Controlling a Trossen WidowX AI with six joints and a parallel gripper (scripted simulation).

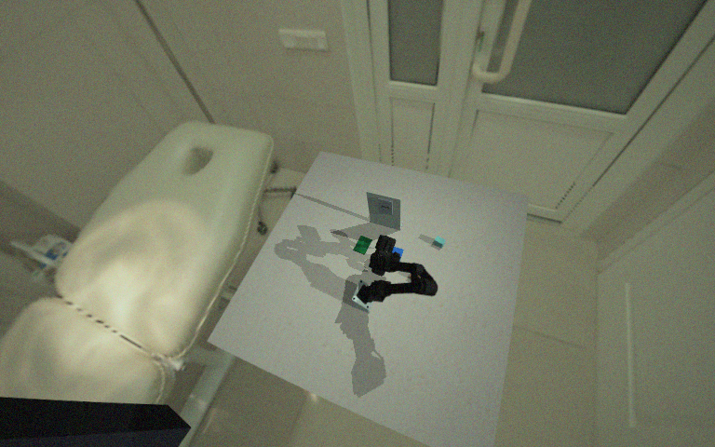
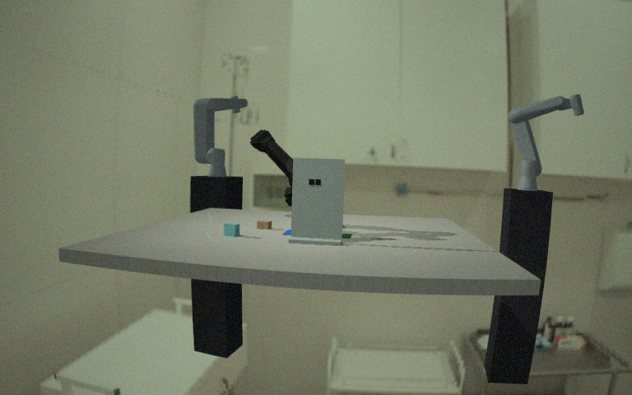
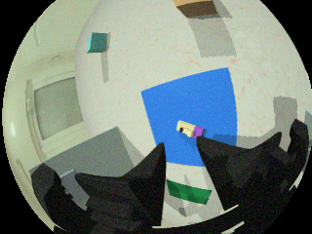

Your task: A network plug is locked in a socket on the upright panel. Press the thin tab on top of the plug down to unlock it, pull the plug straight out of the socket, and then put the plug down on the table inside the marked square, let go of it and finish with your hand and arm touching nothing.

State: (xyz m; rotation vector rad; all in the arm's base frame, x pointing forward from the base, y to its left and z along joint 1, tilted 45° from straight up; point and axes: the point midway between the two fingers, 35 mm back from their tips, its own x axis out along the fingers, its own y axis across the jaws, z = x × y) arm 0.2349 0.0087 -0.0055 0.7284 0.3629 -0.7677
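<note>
The network plug is 3 cm below my gripper tip. The rest, counted from my gripper tip: blue square 3 cm below; then grey panel 17 cm ahead, 9 cm to the left, 9 cm above.
</note>
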